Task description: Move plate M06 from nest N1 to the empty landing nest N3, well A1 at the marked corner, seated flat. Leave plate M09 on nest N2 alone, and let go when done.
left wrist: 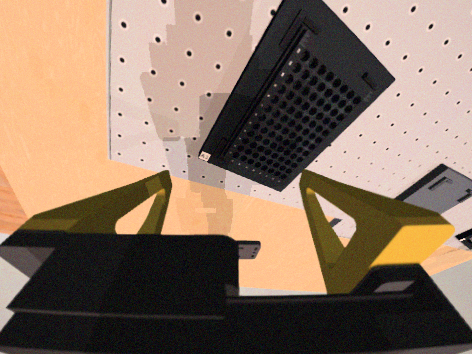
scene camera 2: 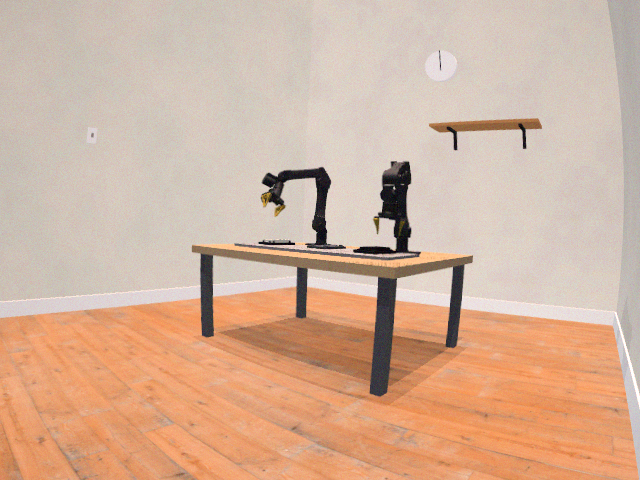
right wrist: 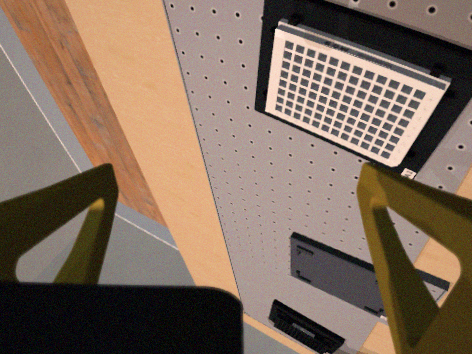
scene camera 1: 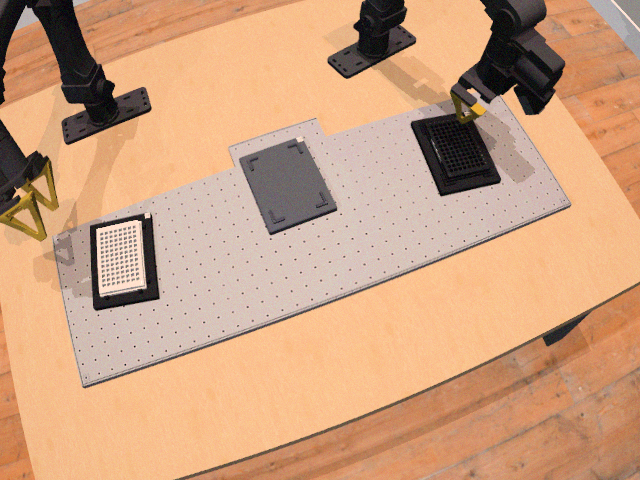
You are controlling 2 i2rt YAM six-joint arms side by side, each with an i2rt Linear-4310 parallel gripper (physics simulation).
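Observation:
The black plate M06 (scene camera 1: 459, 147) (left wrist: 300, 110) lies in the black nest N1 (scene camera 1: 471, 186) (left wrist: 255, 75), at the right in scene camera 1. My left gripper (scene camera 2: 388, 232) (left wrist: 235, 177) is open and empty, above the rear end of that nest. The grey landing nest N3 (scene camera 1: 289, 180) (right wrist: 335, 280) is empty, with raised corner brackets and a white tag (scene camera 1: 299, 139) at its top right corner. The white plate M09 (scene camera 1: 121, 258) (right wrist: 350, 100) sits in the black nest N2 (scene camera 1: 126, 301) (right wrist: 440, 120). My right gripper (scene camera 1: 49, 223) (scene camera 2: 270, 210) (right wrist: 237, 176) is open and empty, raised beside N2.
All three nests stand on a perforated grey board (scene camera 1: 361, 227) on the wooden table (scene camera 1: 361, 351) (scene camera 2: 429, 264). The bases of my left arm (scene camera 1: 351, 60) and right arm (scene camera 1: 77, 126) stand behind the board. A wall shelf (scene camera 2: 485, 125) hangs well above.

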